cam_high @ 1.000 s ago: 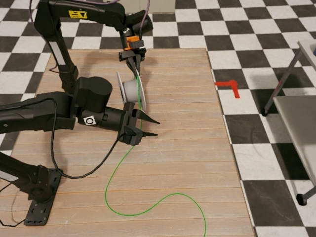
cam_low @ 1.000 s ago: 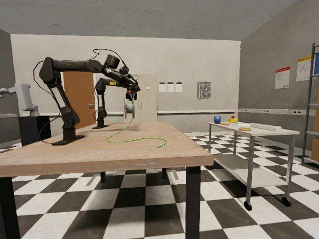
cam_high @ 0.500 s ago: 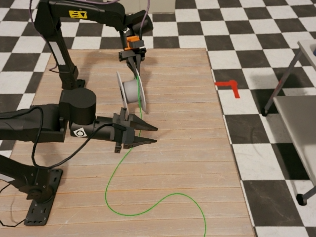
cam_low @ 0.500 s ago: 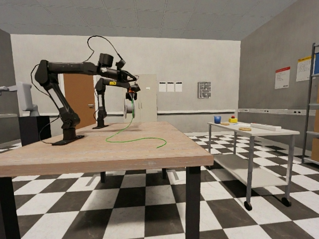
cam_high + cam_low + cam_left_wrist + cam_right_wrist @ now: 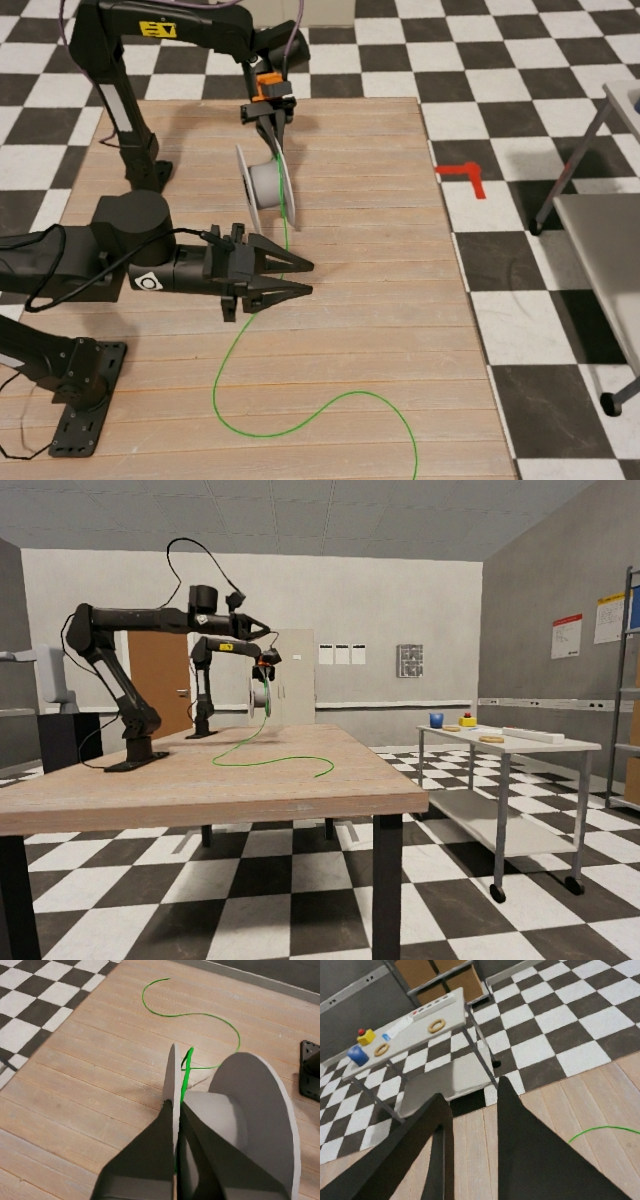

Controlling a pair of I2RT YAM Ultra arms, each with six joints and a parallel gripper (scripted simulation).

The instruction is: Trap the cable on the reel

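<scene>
The grey reel lies 70 mm below my left hand, 30 mm behind it and 10 mm to the right of it.
</scene>
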